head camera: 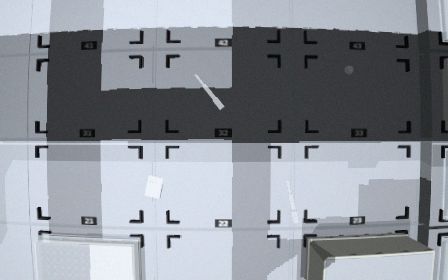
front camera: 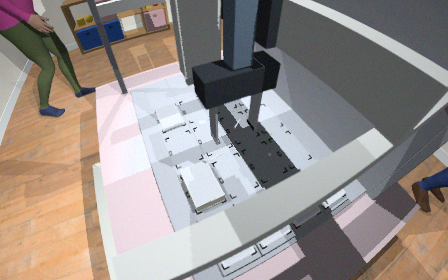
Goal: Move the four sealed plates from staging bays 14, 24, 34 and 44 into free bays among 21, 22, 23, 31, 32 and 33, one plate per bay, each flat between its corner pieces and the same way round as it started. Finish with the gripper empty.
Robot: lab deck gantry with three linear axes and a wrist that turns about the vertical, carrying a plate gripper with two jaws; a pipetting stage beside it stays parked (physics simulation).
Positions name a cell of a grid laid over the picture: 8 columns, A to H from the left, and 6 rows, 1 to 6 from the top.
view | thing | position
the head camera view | bay 31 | B2
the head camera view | bay 21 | B4
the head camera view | bay 22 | E4
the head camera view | bay 23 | G4
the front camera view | my gripper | E3
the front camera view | tall pale box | D5
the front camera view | bay 32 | E3
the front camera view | bay 22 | D3
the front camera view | bay 23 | E4
